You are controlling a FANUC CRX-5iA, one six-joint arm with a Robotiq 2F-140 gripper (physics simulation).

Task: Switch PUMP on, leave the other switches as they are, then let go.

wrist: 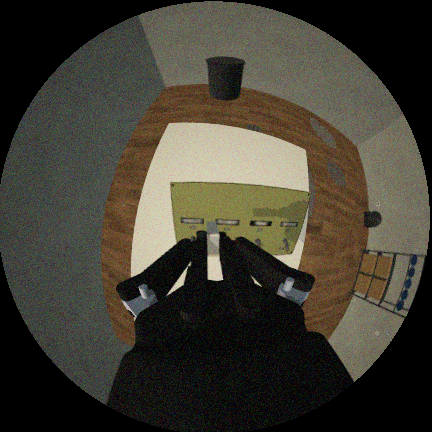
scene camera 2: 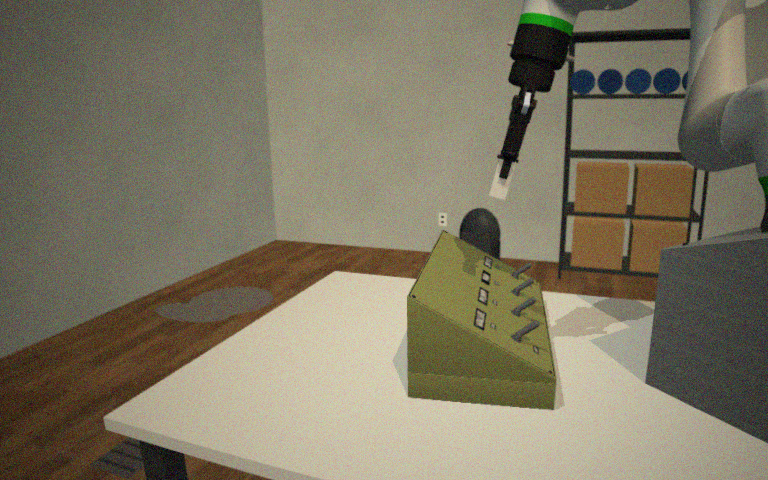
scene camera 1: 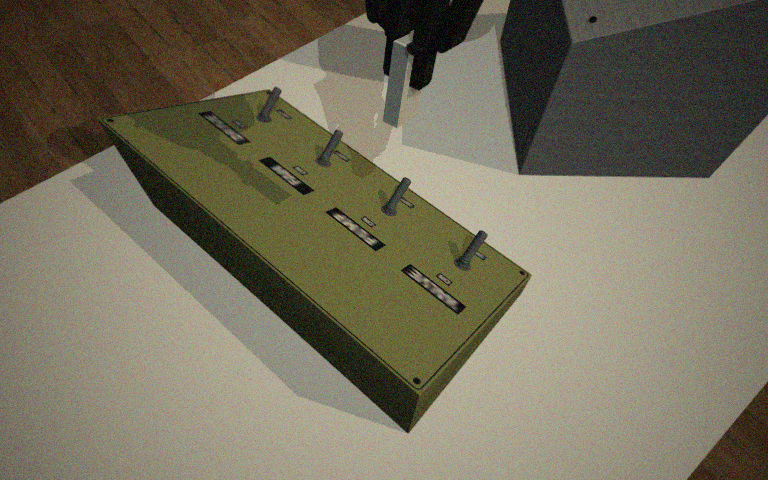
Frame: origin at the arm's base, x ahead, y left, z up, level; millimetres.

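Seen in the pictures: gripper, fingertip midpoint: point(wrist: 211, 229) point(scene camera 2: 496, 197) point(scene camera 1: 400, 117).
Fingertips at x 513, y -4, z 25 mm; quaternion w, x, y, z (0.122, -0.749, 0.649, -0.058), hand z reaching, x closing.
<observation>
Offsets run from my fingertips to a thing's top centre. Level surfaces: height alone.
The olive sloped panel point(scene camera 1: 226, 186) point(scene camera 2: 470, 362) point(wrist: 210, 197) carries a row of grey levers; its label lettering is too blurred to read. The PUMP lever {57 mm back, 47 mm right, 200 mm down} point(scene camera 1: 397, 195) point(scene camera 2: 523, 307), second from the near end in scene camera 2, leans toward the panel's lower edge, as the other levers do. It is hidden behind the fingers in the wrist view. The PUMP label {24 mm ahead, 40 mm right, 199 mm down} point(scene camera 1: 355, 229) point(scene camera 2: 482, 296) point(wrist: 227, 222) lies upslope of it. My gripper point(scene camera 1: 403, 79) point(scene camera 2: 501, 175) point(wrist: 211, 229) is shut with nothing gripped, a pale blade at its fingertips. It hangs well above the panel, apart from the levers.
The panel stands on a white table {332 mm down} point(scene camera 1: 566, 367) point(scene camera 2: 283, 367) point(wrist: 200, 150). A big grey block point(scene camera 1: 634, 113) point(scene camera 2: 713, 316) stands on the levers' side of the panel. Beyond the table are a shelf rack point(scene camera 2: 568, 141) and a black bin point(wrist: 225, 77) on the floor.
</observation>
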